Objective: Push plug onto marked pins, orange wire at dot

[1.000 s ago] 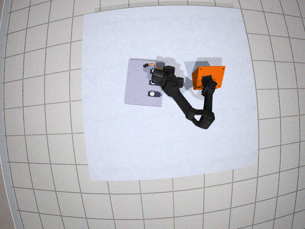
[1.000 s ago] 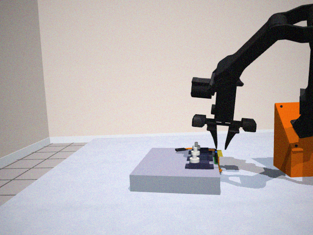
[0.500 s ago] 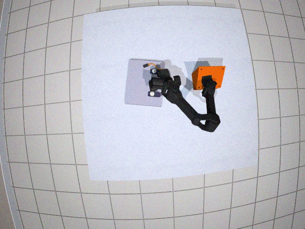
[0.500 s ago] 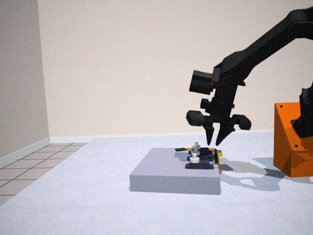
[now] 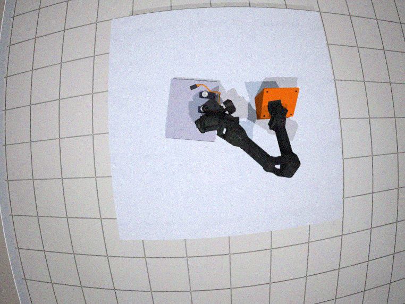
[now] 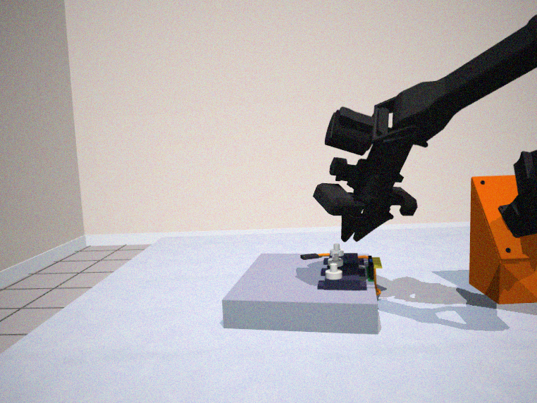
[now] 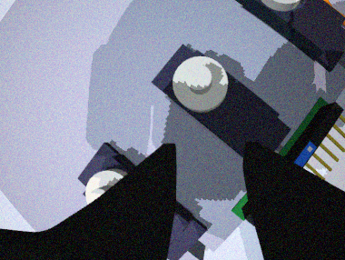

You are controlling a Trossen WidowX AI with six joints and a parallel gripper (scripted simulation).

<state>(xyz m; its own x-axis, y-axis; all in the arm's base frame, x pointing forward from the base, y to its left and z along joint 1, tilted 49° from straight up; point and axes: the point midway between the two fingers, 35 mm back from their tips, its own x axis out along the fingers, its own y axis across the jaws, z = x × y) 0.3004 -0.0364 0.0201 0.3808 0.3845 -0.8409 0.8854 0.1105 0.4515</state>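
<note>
Now: the blue band 40 mm below my gripper tip, 40 mm behind it and 10 mm to the right of it. From my gripper tip the other things lie so: black pin header 50 mm below, 40 mm behind, 10 mm to the right; then servo 70 mm below, 20 mm to the right, 10 mm ahead; then pale dot 50 mm behind, 40 mm below, 20 mm to the right.
</note>
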